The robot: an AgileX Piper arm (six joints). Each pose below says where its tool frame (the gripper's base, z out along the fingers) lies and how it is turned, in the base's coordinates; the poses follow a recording.
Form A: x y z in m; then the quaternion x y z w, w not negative.
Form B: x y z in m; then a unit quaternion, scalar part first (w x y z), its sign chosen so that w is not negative. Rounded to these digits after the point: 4 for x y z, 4 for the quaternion.
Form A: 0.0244 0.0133 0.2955 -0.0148 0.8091 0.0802 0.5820
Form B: 0.0244 0.0133 0.2955 0.5820 -0.0148 0.8091 0.0802
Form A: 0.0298 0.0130 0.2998 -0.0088 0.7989 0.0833 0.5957
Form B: 0.0298 0.0130 0.2998 0.5957 -0.0088 0.7989 0.0833
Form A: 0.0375 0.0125 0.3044 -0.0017 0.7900 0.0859 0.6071
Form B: 0.0375 0.0125 0.3044 0.6071 -0.0017 0.7900 0.0859
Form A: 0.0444 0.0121 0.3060 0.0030 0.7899 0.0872 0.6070
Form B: 0.0444 0.0121 0.3060 0.6070 0.0030 0.7899 0.0872
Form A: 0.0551 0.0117 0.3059 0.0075 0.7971 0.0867 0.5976
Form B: 0.0551 0.0117 0.3059 0.5976 0.0075 0.7971 0.0867
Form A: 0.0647 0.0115 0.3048 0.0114 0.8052 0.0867 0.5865
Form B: 0.0647 0.0115 0.3048 0.5865 0.0114 0.8052 0.0867
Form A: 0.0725 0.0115 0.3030 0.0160 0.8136 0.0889 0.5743
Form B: 0.0725 0.0115 0.3030 0.5743 0.0160 0.8136 0.0889
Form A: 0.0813 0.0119 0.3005 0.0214 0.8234 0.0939 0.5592
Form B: 0.0813 0.0119 0.3005 0.5592 0.0214 0.8234 0.0939
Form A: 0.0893 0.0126 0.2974 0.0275 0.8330 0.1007 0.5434
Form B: 0.0893 0.0126 0.2974 0.5434 0.0275 0.8330 0.1007
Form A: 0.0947 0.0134 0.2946 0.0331 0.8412 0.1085 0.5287
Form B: 0.0947 0.0134 0.2946 0.5287 0.0331 0.8412 0.1085
